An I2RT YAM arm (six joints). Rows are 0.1 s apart.
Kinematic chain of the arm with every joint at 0, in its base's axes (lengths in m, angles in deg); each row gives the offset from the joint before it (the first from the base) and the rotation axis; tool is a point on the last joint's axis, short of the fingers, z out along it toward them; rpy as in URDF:
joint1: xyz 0 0 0.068 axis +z
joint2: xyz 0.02 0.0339 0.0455 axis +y
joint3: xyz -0.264 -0.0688 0 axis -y
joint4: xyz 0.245 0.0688 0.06 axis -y
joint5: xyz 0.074 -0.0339 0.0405 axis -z
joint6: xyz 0.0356 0 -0.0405 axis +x
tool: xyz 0 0 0 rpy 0 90 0
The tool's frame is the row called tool.
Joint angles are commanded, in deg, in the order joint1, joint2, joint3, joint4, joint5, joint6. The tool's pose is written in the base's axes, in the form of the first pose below.
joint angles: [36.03 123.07 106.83 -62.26 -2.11 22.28]
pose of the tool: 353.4 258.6 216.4 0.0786 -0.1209 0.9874 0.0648
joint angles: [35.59 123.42 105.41 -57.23 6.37 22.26]
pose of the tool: 364.0 255.7 209.4 0.1389 -0.1078 0.9843 0.0138
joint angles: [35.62 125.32 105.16 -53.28 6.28 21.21]
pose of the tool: 371.7 261.5 195.9 0.1523 -0.1161 0.9813 0.0208
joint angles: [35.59 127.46 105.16 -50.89 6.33 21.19]
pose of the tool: 377.7 265.5 180.9 0.1544 -0.1158 0.9810 0.0213
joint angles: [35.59 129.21 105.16 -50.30 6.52 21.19]
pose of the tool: 380.1 267.1 167.7 0.1464 -0.1163 0.9823 0.0151
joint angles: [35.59 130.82 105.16 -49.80 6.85 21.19]
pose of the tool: 382.1 268.2 155.4 0.1393 -0.1166 0.9833 0.0079
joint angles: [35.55 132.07 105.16 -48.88 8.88 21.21]
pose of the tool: 385.0 268.4 146.3 0.1450 -0.1140 0.9828 -0.0090
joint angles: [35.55 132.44 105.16 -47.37 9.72 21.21]
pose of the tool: 387.7 269.7 144.2 0.1570 -0.1120 0.9812 -0.0106
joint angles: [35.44 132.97 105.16 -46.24 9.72 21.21]
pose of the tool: 390.2 270.3 140.5 0.1615 -0.1106 0.9806 -0.0083
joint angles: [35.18 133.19 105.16 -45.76 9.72 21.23]
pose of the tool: 392.2 269.1 139.1 0.1634 -0.1079 0.9806 -0.0075
